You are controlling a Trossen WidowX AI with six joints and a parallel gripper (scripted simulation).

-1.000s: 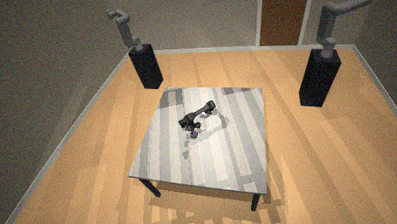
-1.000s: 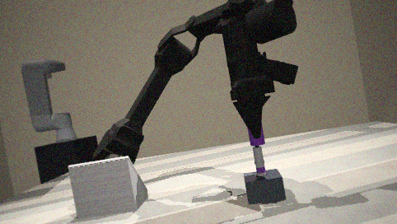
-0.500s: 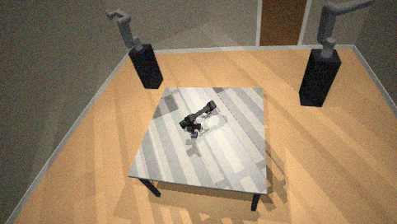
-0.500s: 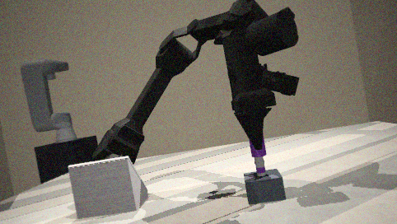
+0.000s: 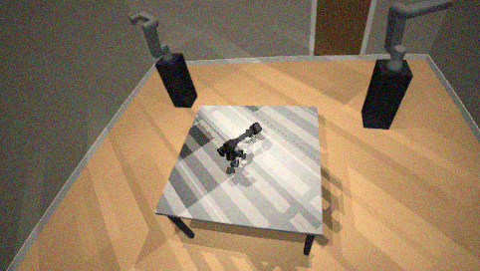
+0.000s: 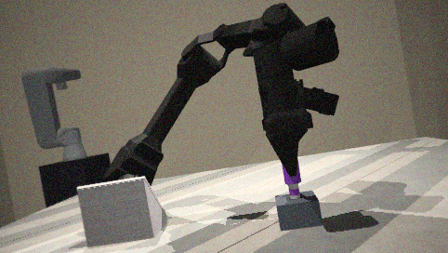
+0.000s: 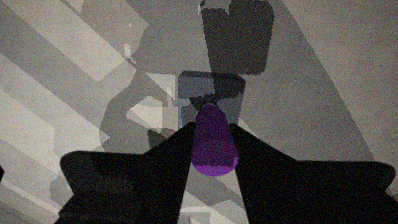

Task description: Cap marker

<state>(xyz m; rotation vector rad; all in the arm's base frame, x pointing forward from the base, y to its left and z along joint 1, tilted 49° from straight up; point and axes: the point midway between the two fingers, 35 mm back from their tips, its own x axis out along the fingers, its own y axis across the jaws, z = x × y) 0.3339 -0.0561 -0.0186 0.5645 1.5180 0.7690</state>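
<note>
Right now the purple cap is 10 mm above my gripper tip. The rest, counted from my gripper tip: dark grey holder block (60 mm below).
</note>
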